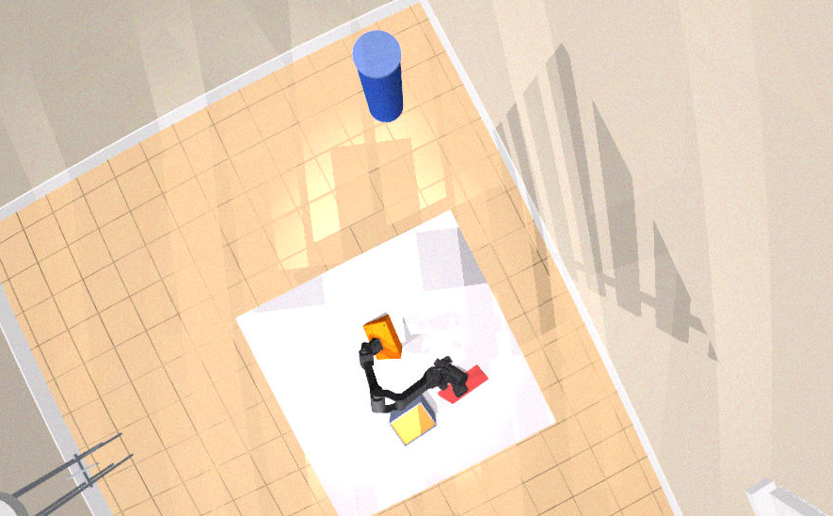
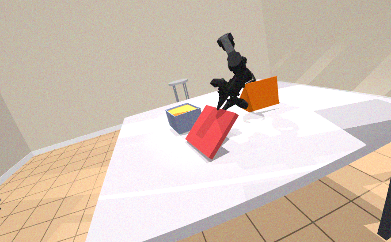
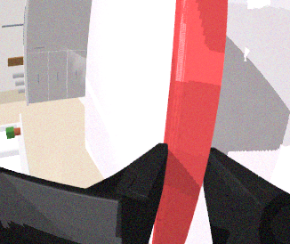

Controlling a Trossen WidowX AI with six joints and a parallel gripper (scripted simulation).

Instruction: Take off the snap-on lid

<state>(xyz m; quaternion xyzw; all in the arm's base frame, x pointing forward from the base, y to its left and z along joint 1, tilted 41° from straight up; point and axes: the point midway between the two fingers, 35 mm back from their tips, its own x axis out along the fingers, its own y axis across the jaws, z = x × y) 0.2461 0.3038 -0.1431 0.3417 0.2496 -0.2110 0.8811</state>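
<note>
Right now my gripper tip is 6 cm short of the red lid, 2 cm to the right of it and 5 cm above it. The rest, counted from my gripper tip: storage box 16 cm ahead, 28 cm to the right, 7 cm below.
</note>
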